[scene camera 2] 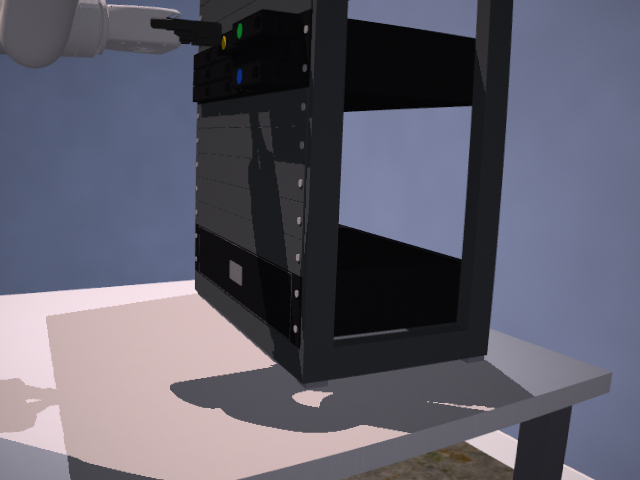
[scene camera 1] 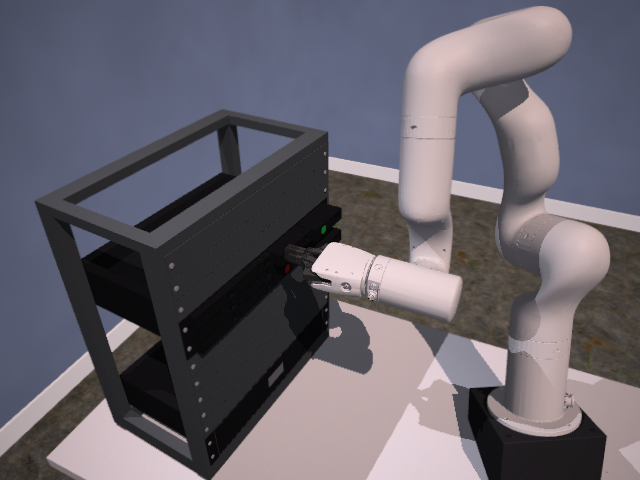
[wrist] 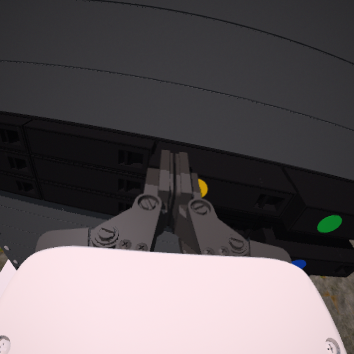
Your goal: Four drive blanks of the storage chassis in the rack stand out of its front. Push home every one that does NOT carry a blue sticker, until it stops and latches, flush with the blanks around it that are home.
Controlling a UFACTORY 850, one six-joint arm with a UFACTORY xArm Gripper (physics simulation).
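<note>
My gripper [scene camera 1: 289, 253] [scene camera 2: 219, 32] [wrist: 170, 168] is shut and empty, its fingertips at the left part of the yellow-sticker blank's front, touching or almost. That blank [scene camera 2: 223, 42] [wrist: 240, 177] sits deeper than the green-sticker blank; the fingers partly cover it, and I cannot tell if it is fully flush. The green-sticker blank [scene camera 1: 323, 229] [scene camera 2: 239, 31] [wrist: 329, 224] stands out at the top right. The blue-sticker blank [scene camera 2: 239, 76] [wrist: 299, 264] stands out below it. A red sticker [scene camera 1: 287, 268] shows below the fingers in scene camera 1; its blank looks about level with the front.
The rack [scene camera 1: 155, 240] [scene camera 2: 328, 206] stands on the white table [scene camera 1: 330, 408] [scene camera 2: 129, 361]. Grey panels [scene camera 2: 232, 180] lie above and below the chassis. A lower black unit [scene camera 2: 263, 299] has a pale label. The arm's black base [scene camera 1: 553, 454] stands at the right in scene camera 1.
</note>
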